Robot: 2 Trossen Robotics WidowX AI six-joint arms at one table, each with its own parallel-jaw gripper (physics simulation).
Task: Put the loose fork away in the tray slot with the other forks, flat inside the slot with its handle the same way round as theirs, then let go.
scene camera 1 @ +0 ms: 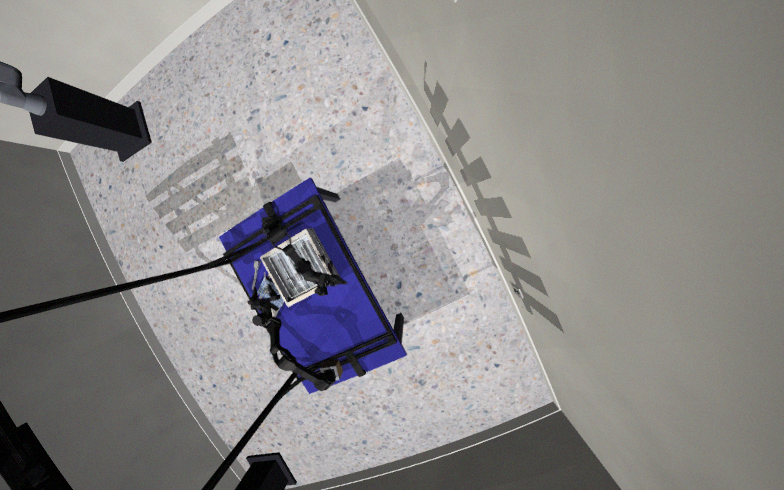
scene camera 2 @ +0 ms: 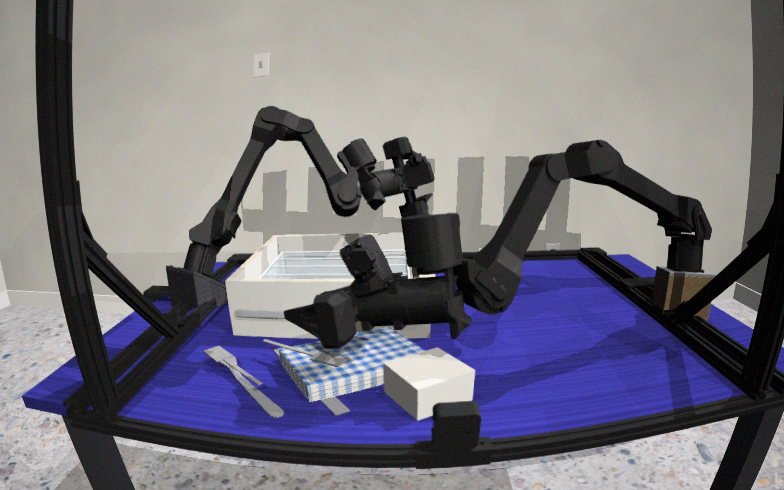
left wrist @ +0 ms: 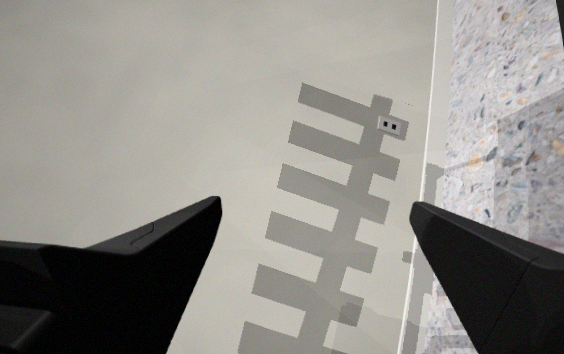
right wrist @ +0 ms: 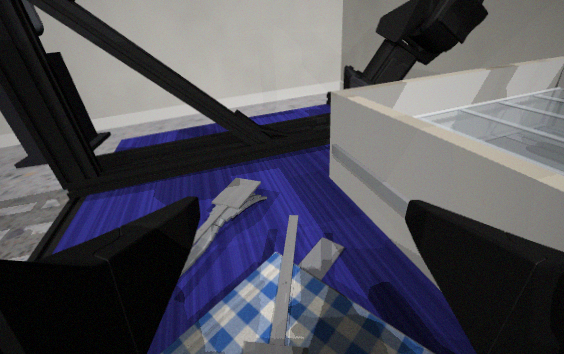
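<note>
The loose fork, seemingly the flat-headed piece [scene camera 2: 330, 358] [right wrist: 284, 290], lies across the checked cloth [scene camera 2: 315, 378] [right wrist: 240, 295]; its tines cannot be made out. In the right wrist view its handle points away and its head is cut by the bottom edge. My right gripper [scene camera 2: 289, 314] [right wrist: 304, 208] is open and empty, above the cloth, in front of the drawer box [scene camera 2: 254, 291] [right wrist: 370, 135]. The clear divided tray [scene camera 2: 306, 266] [right wrist: 500, 132] sits inside the box; its forks cannot be told apart. My left gripper [scene camera 2: 424, 173] [left wrist: 315, 208] is open and empty, high above the box's right side.
Two crossed pieces of cutlery [scene camera 2: 254, 392] [right wrist: 237, 192] lie left of the cloth. Another piece [scene camera 2: 335, 405] [right wrist: 322, 255] lies partly under it. A white block [scene camera 2: 445, 381] stands at the cloth's right front. Black frame posts [scene camera 2: 54, 202] and rails surround the blue table [scene camera 2: 578, 358].
</note>
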